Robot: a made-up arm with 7 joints. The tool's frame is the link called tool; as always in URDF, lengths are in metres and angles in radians. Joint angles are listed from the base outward.
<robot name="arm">
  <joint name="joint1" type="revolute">
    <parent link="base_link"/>
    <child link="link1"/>
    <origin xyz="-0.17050 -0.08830 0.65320" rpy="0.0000 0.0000 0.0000"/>
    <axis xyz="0 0 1"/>
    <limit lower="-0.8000" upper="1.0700"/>
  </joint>
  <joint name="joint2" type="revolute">
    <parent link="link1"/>
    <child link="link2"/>
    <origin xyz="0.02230 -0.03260 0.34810" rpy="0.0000 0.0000 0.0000"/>
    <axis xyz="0 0 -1"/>
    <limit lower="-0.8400" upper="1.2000"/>
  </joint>
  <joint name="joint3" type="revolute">
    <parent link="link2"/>
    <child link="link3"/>
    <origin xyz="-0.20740 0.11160 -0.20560" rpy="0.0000 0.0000 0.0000"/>
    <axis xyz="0 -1 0"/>
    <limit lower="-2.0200" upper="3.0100"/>
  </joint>
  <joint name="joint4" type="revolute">
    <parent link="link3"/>
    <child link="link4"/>
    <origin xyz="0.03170 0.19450 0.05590" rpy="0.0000 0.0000 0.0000"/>
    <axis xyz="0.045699 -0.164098 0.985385"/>
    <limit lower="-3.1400" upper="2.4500"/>
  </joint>
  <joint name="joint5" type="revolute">
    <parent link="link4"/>
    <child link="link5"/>
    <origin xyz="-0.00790 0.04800 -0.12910" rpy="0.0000 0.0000 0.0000"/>
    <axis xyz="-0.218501 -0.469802 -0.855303"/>
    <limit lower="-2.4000" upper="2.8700"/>
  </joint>
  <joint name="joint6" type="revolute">
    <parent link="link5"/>
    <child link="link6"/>
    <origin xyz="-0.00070 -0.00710 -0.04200" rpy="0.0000 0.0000 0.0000"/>
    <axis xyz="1 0 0"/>
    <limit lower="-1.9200" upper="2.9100"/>
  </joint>
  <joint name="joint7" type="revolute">
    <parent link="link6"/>
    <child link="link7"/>
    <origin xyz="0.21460 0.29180 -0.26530" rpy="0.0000 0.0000 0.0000"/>
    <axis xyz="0 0 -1"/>
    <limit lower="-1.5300" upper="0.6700"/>
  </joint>
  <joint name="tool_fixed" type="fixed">
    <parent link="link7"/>
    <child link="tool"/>
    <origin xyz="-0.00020 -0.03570 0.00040" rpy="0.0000 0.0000 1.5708"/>
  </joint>
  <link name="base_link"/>
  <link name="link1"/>
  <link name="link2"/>
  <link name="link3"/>
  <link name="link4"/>
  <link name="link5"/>
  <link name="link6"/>
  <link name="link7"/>
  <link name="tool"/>
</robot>
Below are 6 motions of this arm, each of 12 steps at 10 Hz.
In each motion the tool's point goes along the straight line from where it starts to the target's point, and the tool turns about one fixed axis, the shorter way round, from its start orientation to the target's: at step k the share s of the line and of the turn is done. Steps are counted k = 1, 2, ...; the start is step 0. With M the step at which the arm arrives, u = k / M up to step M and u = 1 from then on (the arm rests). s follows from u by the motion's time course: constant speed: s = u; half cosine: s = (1 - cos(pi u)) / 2; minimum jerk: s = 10 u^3 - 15 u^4 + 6 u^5.
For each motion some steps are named. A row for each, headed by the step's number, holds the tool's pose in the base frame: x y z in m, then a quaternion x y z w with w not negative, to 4 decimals.
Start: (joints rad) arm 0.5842 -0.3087 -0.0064 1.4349 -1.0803 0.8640 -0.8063
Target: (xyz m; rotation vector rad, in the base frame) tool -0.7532 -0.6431 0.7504 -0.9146 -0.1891 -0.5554
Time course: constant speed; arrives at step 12
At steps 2, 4, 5, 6, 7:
2: -0.7289 -0.4807 0.7225 -0.4133 -0.2891 -0.3260 0.7996
4: -0.7338 -0.5132 0.7281 -0.4192 -0.2500 -0.3148 0.8140
5: -0.7362 -0.5294 0.7309 -0.4219 -0.2304 -0.3090 0.8206
6: -0.7386 -0.5456 0.7337 -0.4244 -0.2105 -0.3030 0.8269
7: -0.7410 -0.5619 0.7365 -0.4267 -0.1906 -0.2969 0.8327

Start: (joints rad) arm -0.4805 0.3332 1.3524 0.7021 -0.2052 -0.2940 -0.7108
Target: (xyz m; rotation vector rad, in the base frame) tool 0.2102 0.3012 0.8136 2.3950 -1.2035 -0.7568
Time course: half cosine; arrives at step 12
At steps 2, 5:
2: 0.4437 0.1644 0.7352 -0.6479 0.3491 0.6115 0.2905
5: 0.3677 0.2089 0.7607 -0.7457 0.3912 0.5203 0.1420

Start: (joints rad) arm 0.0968 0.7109 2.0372 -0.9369 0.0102 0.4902 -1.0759
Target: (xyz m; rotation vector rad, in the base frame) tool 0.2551 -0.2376 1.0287 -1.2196 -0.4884 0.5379
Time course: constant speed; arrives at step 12
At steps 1, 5, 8, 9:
1: -0.0358 0.2290 1.3043 -0.7786 -0.4277 0.3192 0.3301
5: 0.0700 0.0593 1.2041 -0.7221 -0.3651 0.3027 0.5037
8: 0.1493 -0.0679 1.1289 -0.6618 -0.3090 0.2827 0.6218
9: 0.1758 -0.1104 1.1039 -0.6385 -0.2887 0.2747 0.6584

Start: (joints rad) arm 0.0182 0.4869 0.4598 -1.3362 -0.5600 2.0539 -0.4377
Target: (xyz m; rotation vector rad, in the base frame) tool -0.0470 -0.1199 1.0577 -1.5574 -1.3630 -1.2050
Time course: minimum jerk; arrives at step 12
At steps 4, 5, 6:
4: -0.0522 -0.0383 1.0543 -0.1727 -0.9187 -0.0446 0.3524
5: -0.0513 -0.0524 1.0549 -0.2616 -0.8827 -0.1266 0.3692
6: -0.0503 -0.0683 1.0556 -0.3563 -0.8254 -0.2161 0.3809

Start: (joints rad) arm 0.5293 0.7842 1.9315 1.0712 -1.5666 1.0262 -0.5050
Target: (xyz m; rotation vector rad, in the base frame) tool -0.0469 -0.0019 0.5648 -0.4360 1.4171 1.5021
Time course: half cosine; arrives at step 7
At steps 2, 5, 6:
2: -0.1567 0.1534 0.4342 -0.0888 0.5095 0.8357 0.1849
5: -0.0724 0.0341 0.5345 -0.1607 0.5747 0.6795 0.4267
6: -0.0536 0.0076 0.5568 -0.1749 0.5822 0.6356 0.4759

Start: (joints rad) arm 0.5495 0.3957 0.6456 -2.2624 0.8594 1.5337 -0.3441
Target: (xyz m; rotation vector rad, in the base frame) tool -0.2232 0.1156 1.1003 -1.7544 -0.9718 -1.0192
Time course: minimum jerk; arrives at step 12
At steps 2, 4, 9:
2: -0.3922 -0.1673 0.9171 -0.4339 -0.4711 -0.3246 0.6960
4: -0.3617 -0.1161 0.9503 -0.4891 -0.4617 -0.3441 0.6552
9: -0.2413 0.0852 1.0806 -0.6793 -0.4017 -0.4026 0.4638

